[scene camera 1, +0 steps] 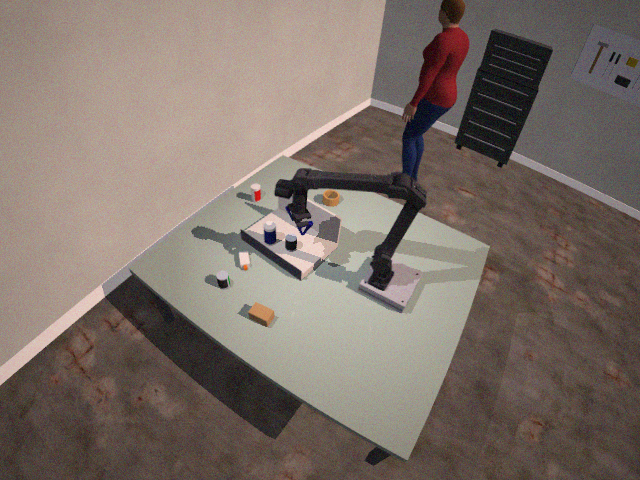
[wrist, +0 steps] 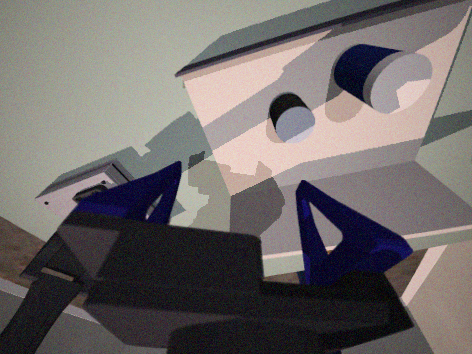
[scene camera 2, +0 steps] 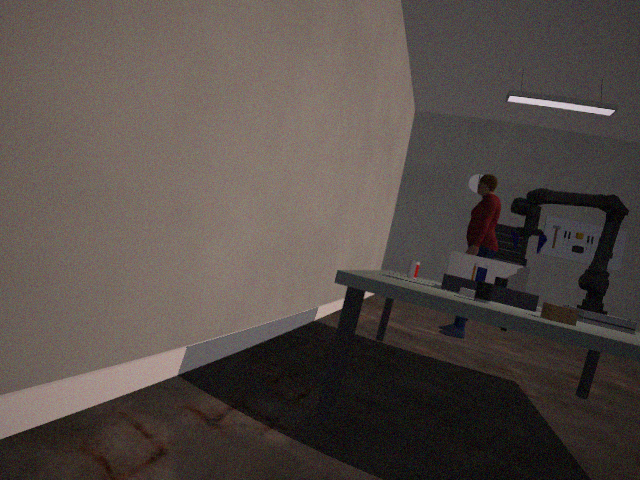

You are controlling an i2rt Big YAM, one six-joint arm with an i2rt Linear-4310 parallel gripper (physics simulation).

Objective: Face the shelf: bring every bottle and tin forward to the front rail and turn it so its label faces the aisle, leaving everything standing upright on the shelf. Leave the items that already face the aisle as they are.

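Pixels of known places: gripper, fingertip midpoint: (scene camera 1: 298, 227) (wrist: 241, 177) (scene camera 2: 525, 251); arm's base, link origin: (scene camera 1: 380, 278) (scene camera 2: 591, 311).
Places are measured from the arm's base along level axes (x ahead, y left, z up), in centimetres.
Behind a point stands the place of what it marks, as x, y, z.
Observation:
The shelf (scene camera 1: 268, 255) @(51.9, 16.3, -3.3) (scene camera 2: 516, 298) @(40.0, 17.5, -1.8) (wrist: 235, 105) @(37.5, 10.5, -1.6) has a dark front rail and a pale back panel. A blue bottle with a white top (scene camera 1: 269, 235) @(54.2, 12.1, 5.5) (scene camera 2: 481, 274) @(55.4, 12.6, 4.7) (wrist: 358, 70) @(53.5, 11.4, 5.5) stands upright on it; an orange strip shows on its left side in scene camera 2. A shorter black tin with a pale lid (scene camera 1: 291, 242) @(43.6, 9.0, 4.7) (scene camera 2: 500, 282) @(46.0, 9.6, 3.2) (wrist: 295, 124) @(45.2, 7.2, 5.4) stands upright beside it; no label shows on it. In the wrist view both stand a little behind the rail. My gripper (scene camera 1: 298, 226) @(38.5, 11.5, 18.8) (scene camera 2: 527, 250) @(38.5, 11.5, 18.8) (wrist: 241, 177) @(38.5, 11.5, 18.8) is open and empty, above the shelf's back part, apart from both items.
Off the shelf are a red-and-white can (scene camera 1: 255, 192) @(84.6, -13.2, 2.0) (scene camera 2: 416, 270) @(84.4, -13.3, -0.5), a white box with an orange end (scene camera 1: 244, 258) @(59.5, 25.2, -2.5), a dark tin with a green edge (scene camera 1: 222, 280) @(56.5, 43.3, 1.2), a wooden block (scene camera 1: 261, 314) @(32.5, 45.9, -0.4) (scene camera 2: 558, 313) @(35.2, 48.1, -2.7) and an orange ring (scene camera 1: 331, 202) @(47.7, -36.2, -2.3). A person (scene camera 1: 442, 67) (scene camera 2: 484, 222) stands beyond the table.

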